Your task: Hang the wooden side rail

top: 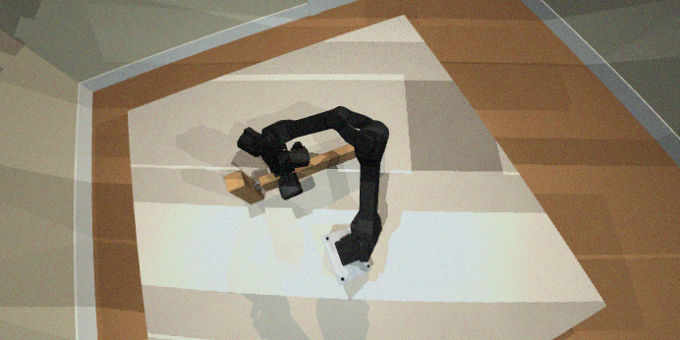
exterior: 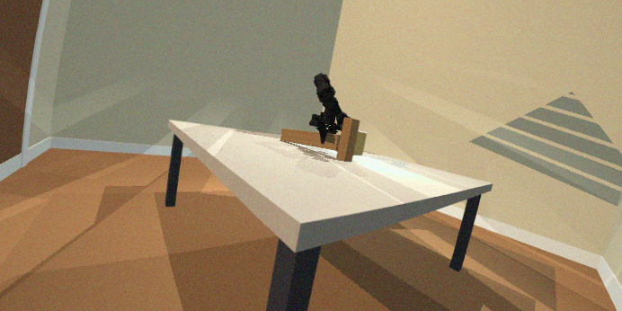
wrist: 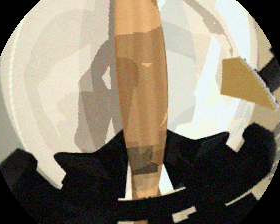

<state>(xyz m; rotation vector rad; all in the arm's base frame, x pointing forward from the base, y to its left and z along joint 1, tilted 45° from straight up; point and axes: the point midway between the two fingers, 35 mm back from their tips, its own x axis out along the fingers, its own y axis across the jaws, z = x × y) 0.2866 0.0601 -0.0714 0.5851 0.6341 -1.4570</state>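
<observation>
The headboard post lies 13 cm to the left of my gripper tip and 4 cm above it.
</observation>
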